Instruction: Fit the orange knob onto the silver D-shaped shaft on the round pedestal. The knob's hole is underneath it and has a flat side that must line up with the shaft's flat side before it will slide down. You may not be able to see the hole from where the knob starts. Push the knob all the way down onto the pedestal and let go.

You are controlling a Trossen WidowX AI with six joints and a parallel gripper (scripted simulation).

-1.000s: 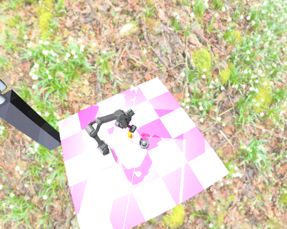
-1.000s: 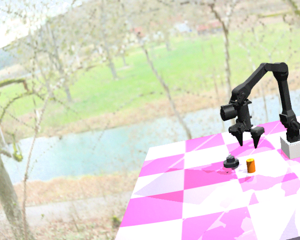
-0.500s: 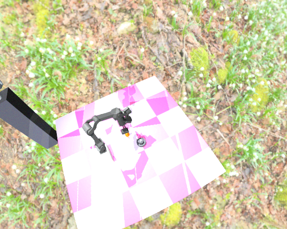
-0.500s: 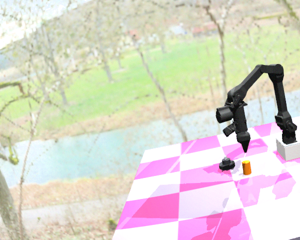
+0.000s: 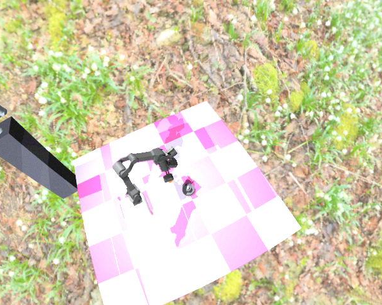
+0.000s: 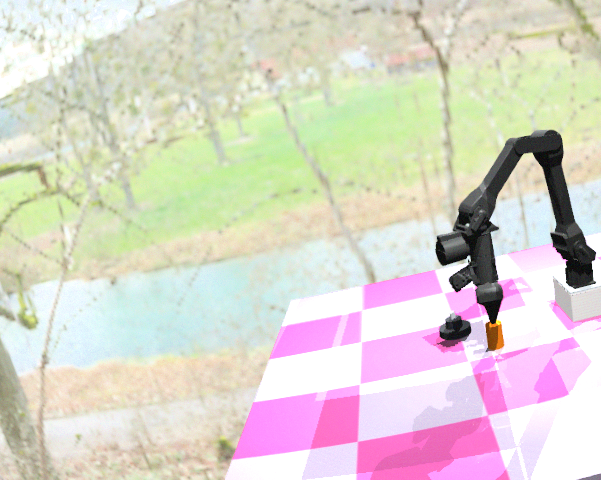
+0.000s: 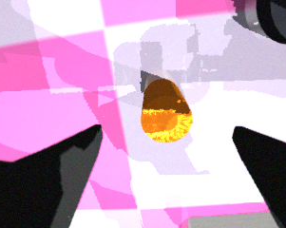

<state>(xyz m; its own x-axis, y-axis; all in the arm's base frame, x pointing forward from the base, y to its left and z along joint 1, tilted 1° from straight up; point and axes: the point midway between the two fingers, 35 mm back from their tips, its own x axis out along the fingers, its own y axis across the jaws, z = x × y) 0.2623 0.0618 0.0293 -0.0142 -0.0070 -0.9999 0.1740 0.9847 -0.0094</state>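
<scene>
Now: the orange knob 30 mm below my gripper tip. From my gripper tip the other things lie so: round pedestal (140 mm to the right, 70 mm ahead, 50 mm below).
</scene>
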